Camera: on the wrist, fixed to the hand. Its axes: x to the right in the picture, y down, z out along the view.
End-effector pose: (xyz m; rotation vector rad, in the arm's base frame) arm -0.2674 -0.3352 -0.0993 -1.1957 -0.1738 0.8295
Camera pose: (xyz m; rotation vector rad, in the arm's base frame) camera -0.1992 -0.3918 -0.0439 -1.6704 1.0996 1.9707
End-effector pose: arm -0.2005 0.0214 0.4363 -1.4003 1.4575 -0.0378
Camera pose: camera -0.1788 -0.0364 0.5207 -0.1051 2.5411 1.0336
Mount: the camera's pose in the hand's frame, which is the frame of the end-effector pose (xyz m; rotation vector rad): -0.0053 -0.0874 -0.0571 -0.3245 0.3253 1.5945
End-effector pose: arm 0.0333 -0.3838 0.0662 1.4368 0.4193 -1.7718
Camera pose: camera 0.0060 -0.2880 0.0346 1.1576 -0.2803 -0.1774
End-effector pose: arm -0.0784 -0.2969 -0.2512 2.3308 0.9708 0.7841
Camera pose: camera -0.1603 -0.2339 -0.2668 2.3122 -1.1416 1.6713
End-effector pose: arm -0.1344 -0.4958 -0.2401 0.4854 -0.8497 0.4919
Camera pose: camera -0.0530 -0.5322 -0.2946 -0.6947 -0.8372 1.7834
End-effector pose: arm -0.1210 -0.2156 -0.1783 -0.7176 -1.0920 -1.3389
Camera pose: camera -0.1940 -0.2781 -0.2194 -1.1527 0.1497 -0.1708
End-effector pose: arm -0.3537 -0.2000 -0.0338 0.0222 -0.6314 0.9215
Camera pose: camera -0.2622 -0.2419 -0.0621 -1.0335 -0.3970 2.2600
